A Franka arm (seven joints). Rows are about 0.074 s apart.
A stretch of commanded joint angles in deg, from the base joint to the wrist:
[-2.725 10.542 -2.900 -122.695 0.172 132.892 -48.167]
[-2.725 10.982 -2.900 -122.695 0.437 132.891 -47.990]
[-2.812 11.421 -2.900 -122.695 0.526 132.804 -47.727]
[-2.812 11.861 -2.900 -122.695 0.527 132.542 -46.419]
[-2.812 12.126 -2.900 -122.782 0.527 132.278 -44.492]
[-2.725 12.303 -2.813 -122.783 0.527 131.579 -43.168]
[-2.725 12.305 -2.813 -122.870 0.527 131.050 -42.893]
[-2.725 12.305 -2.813 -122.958 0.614 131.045 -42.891]
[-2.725 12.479 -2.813 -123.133 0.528 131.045 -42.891]
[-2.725 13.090 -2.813 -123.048 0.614 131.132 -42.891]
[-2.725 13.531 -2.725 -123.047 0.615 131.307 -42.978]
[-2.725 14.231 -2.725 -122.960 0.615 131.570 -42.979]
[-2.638 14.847 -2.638 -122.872 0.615 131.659 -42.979]
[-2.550 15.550 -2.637 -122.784 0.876 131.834 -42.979]
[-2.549 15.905 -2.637 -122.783 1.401 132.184 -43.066]
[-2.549 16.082 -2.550 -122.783 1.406 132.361 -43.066]
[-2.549 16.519 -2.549 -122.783 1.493 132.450 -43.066]
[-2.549 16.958 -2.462 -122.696 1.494 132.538 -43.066]
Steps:
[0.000 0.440 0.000 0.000 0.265 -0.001 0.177]
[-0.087 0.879 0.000 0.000 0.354 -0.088 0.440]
[-0.087 1.319 0.000 0.000 0.355 -0.350 1.748]
[-0.087 1.584 0.000 -0.087 0.355 -0.614 3.675]
[0.000 1.761 0.087 -0.088 0.355 -1.313 4.999]
[0.000 1.763 0.087 -0.175 0.355 -1.842 5.274]
[0.000 1.763 0.087 -0.263 0.442 -1.847 5.276]
[0.000 1.937 0.087 -0.438 0.356 -1.847 5.276]
[0.000 2.548 0.087 -0.353 0.442 -1.760 5.276]
[0.000 2.989 0.175 -0.352 0.443 -1.585 5.189]
[0.000 3.689 0.175 -0.265 0.443 -1.322 5.188]
[0.087 4.305 0.262 -0.177 0.443 -1.233 5.188]
[0.175 5.008 0.263 -0.089 0.704 -1.058 5.188]
[0.176 5.363 0.263 -0.088 1.229 -0.708 5.101]
[0.176 5.540 0.350 -0.088 1.234 -0.531 5.101]
[0.176 5.977 0.351 -0.088 1.321 -0.442 5.101]
[0.176 6.416 0.438 -0.001 1.322 -0.354 5.101]

